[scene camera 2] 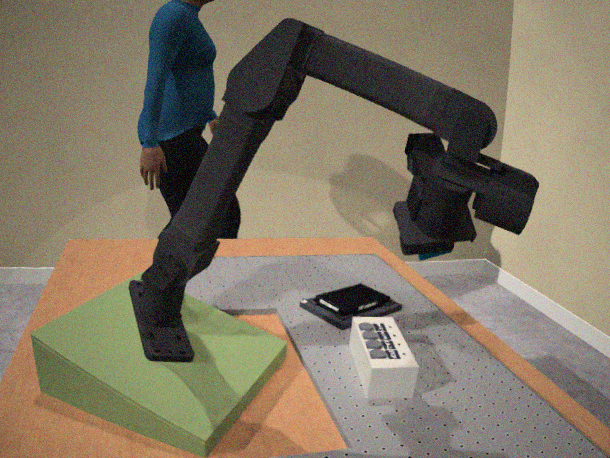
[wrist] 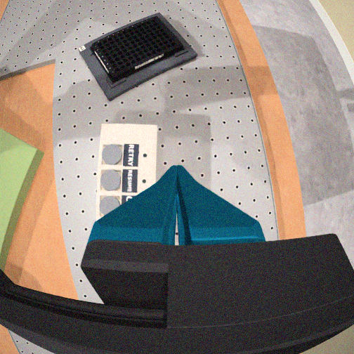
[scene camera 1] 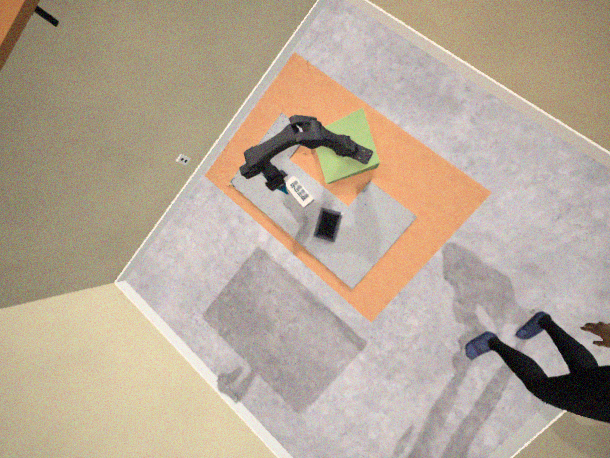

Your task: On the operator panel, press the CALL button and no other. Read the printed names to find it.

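Note:
I can see my gripper (scene camera 2: 420, 256) from here, along with a black well plate (scene camera 2: 356, 299), and there's an operator panel (scene camera 2: 394, 377) as well. The wrist view gives me the same things: the plate (wrist: 130, 49), the panel (wrist: 136, 168) and my own gripper (wrist: 176, 174).

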